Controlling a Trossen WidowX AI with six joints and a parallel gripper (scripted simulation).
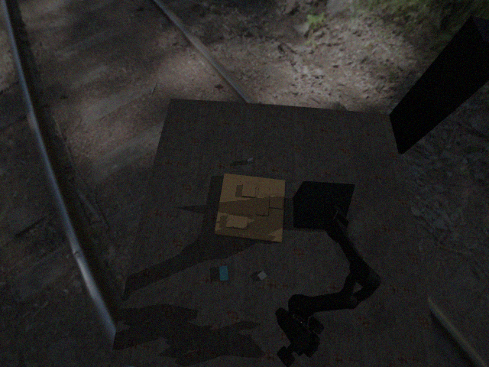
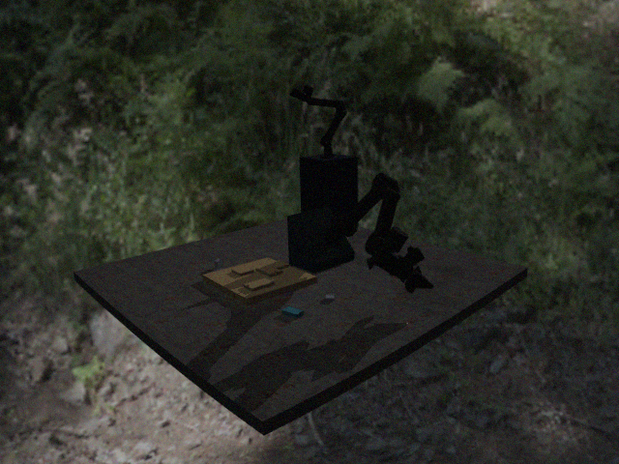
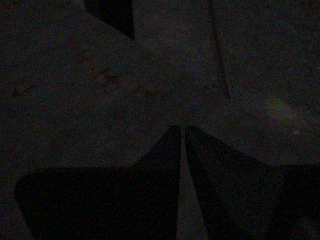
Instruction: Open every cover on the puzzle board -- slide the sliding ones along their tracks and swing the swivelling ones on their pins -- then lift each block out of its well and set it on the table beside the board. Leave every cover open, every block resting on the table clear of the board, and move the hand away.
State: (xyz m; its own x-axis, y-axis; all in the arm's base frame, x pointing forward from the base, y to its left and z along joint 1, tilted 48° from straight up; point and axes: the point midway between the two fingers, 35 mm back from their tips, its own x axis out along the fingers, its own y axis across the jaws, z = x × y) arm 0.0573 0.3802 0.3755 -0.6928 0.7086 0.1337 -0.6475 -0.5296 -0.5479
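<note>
Right now the teal block is 37 cm ahead of my gripper tip, 23 cm to the right of it and 5 cm below it. The rest, counted from my gripper tip: tan puzzle board: 54 cm to the right, 29 cm ahead, 4 cm below.
</note>
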